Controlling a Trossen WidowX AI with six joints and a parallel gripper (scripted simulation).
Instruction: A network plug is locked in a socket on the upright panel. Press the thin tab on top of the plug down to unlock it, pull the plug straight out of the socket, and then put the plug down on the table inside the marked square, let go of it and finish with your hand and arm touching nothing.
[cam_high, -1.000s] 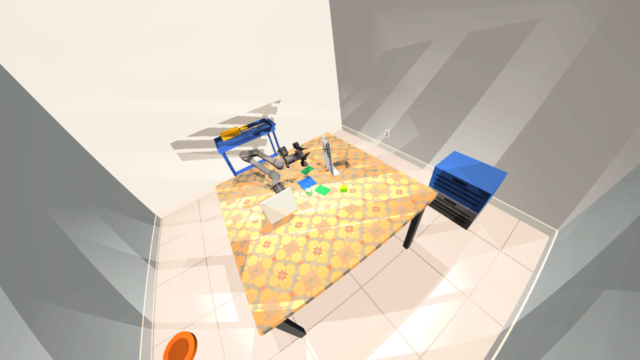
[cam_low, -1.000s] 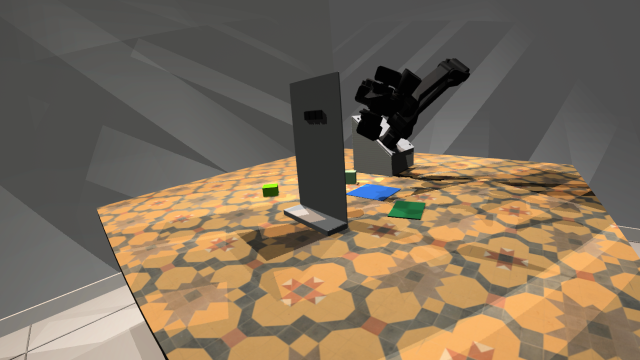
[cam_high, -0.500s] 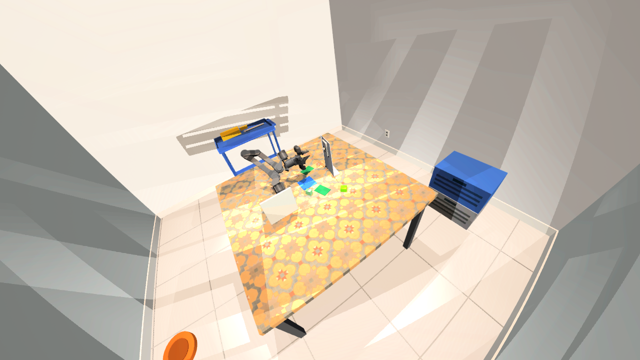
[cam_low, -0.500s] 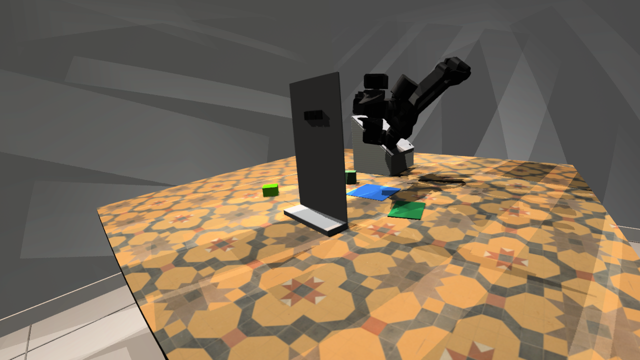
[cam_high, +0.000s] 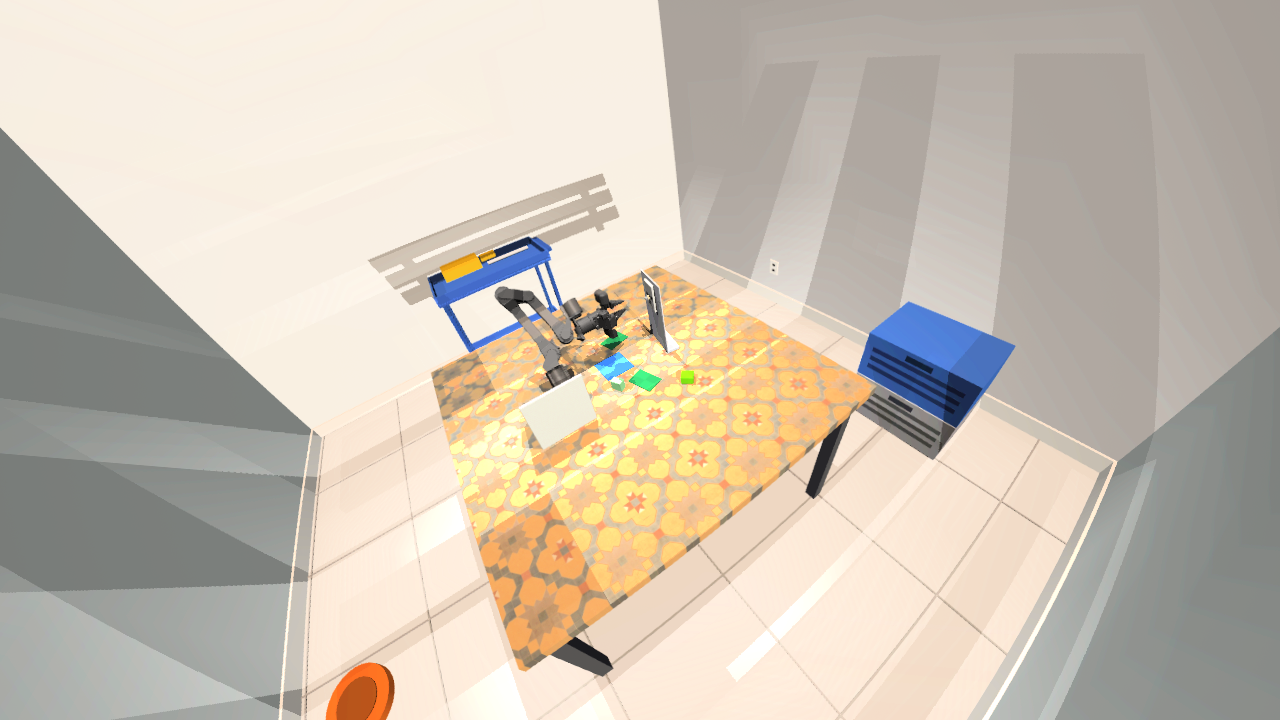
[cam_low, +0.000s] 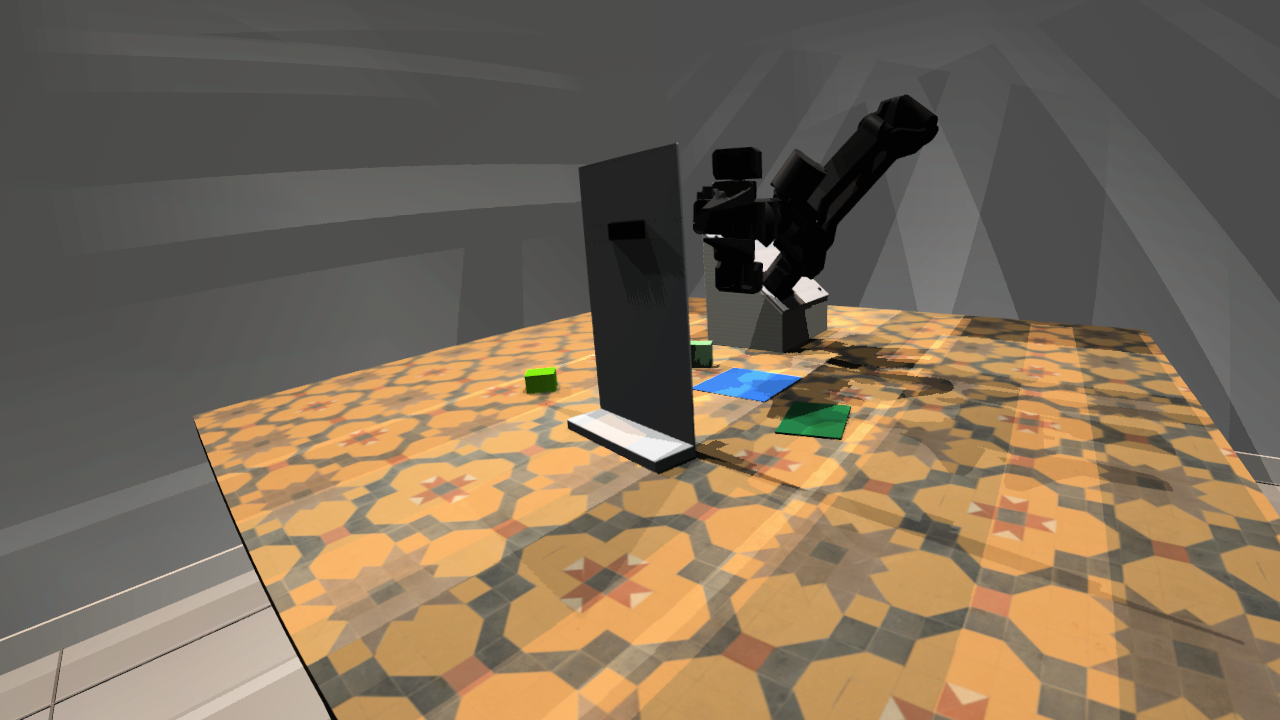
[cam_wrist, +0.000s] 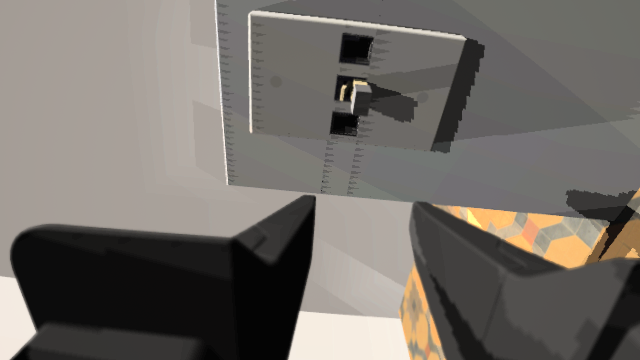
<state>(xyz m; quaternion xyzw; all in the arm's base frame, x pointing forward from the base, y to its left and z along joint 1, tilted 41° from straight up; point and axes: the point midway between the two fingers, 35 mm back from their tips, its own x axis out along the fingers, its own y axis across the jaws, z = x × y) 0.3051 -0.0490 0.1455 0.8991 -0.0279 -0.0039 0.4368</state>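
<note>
My gripper tip is 90 mm short of the network plug and 30 mm to the left of it. Also, from my gripper tip: yellowish tab (100 mm ahead, 30 mm to the right); blue square (110 mm behind, 10 mm to the right, 230 mm below); upright panel (110 mm ahead, 40 mm to the right, 90 mm below).
</note>
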